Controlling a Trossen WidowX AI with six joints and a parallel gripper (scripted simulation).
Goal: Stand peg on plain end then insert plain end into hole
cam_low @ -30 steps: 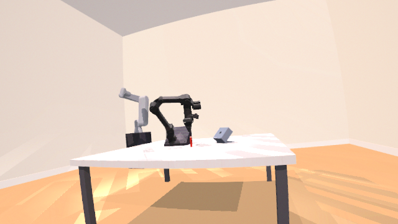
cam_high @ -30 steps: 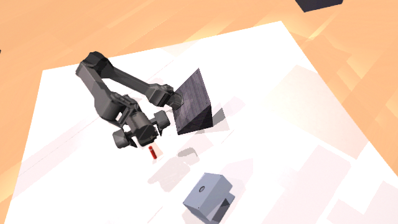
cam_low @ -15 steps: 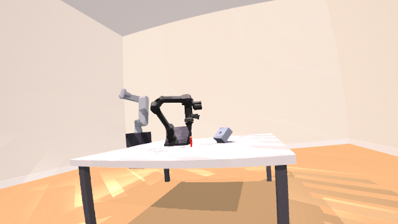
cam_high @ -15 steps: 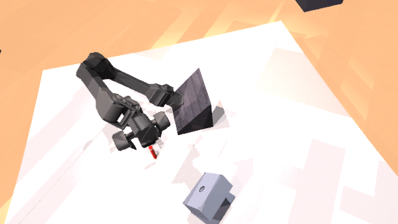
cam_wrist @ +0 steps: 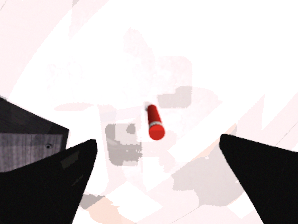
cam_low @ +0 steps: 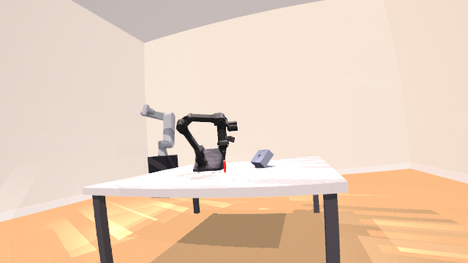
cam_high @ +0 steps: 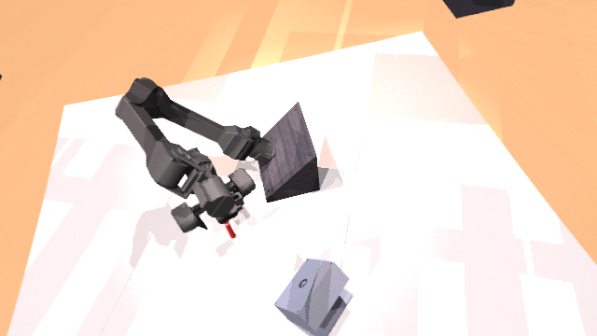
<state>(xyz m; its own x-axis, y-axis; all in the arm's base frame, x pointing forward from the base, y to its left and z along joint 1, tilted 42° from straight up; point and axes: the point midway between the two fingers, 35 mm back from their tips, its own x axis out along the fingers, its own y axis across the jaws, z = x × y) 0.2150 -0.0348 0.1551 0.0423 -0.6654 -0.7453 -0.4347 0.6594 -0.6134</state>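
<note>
The red peg lies 40 mm below my gripper tip. Round my gripper tip: sloped panel: 210 mm ahead, 170 mm to the left, 40 mm below.
</note>
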